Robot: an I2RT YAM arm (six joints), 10 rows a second.
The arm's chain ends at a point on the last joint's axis. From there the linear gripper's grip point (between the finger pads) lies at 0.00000 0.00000 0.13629 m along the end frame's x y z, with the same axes.
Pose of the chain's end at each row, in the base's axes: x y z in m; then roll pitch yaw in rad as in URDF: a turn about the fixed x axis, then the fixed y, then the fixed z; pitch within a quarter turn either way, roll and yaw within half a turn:
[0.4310 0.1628 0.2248 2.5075 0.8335 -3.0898]
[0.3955 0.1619 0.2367 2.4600 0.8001 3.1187]
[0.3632 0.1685 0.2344 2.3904 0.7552 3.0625]
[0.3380 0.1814 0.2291 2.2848 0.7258 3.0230]
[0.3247 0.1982 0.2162 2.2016 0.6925 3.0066]
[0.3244 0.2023 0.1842 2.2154 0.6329 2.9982]
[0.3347 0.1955 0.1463 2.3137 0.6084 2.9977]
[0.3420 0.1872 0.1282 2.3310 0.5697 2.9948]
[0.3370 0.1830 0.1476 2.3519 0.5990 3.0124]
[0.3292 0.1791 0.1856 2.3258 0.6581 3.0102]
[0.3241 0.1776 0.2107 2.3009 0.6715 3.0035]
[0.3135 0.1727 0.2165 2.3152 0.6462 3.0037]
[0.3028 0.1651 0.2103 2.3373 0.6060 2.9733]
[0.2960 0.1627 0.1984 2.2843 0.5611 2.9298]
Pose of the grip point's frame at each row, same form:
[0.5080 0.2476 0.1510 2.5075 0.8335 -3.0898]
[0.4734 0.2460 0.1630 2.4600 0.8001 3.1187]
[0.4386 0.2558 0.1619 2.3904 0.7552 3.0625]
[0.4090 0.2767 0.1623 2.2848 0.7258 3.0230]
[0.3904 0.3004 0.1543 2.2016 0.6925 3.0066]
[0.3879 0.3032 0.1182 2.2154 0.6329 2.9982]
[0.4012 0.2873 0.0707 2.3137 0.6084 2.9977]
[0.4066 0.2775 0.0491 2.3310 0.5697 2.9948]
[0.4031 0.2720 0.0683 2.3519 0.5990 3.0124]
[0.3988 0.2700 0.1117 2.3258 0.6581 3.0102]
[0.3941 0.2704 0.1395 2.3009 0.6715 3.0035]
[0.3824 0.2643 0.1428 2.3152 0.6462 3.0037]
[0.3723 0.2529 0.1326 2.3373 0.6060 2.9733]
[0.3641 0.2535 0.1229 2.2843 0.5611 2.9298]

